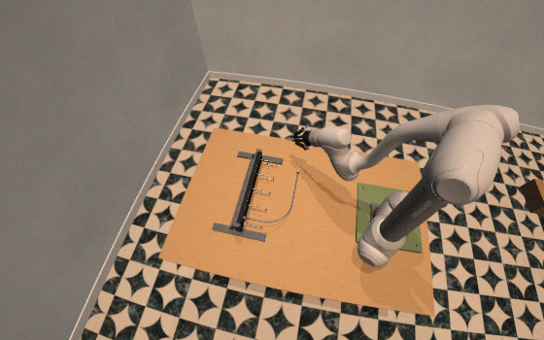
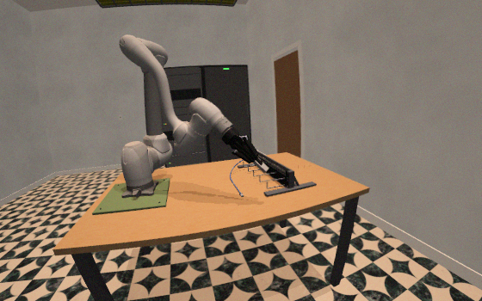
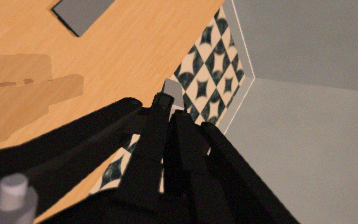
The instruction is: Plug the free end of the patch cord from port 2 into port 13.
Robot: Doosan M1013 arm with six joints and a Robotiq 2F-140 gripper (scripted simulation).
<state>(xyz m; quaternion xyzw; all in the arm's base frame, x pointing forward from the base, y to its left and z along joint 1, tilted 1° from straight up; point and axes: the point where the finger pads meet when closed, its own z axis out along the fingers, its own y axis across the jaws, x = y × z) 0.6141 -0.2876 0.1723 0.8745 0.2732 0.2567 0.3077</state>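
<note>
Right now my hand is 170 mm above the cord end, 90 mm to the right of it and 70 mm past it.
</note>
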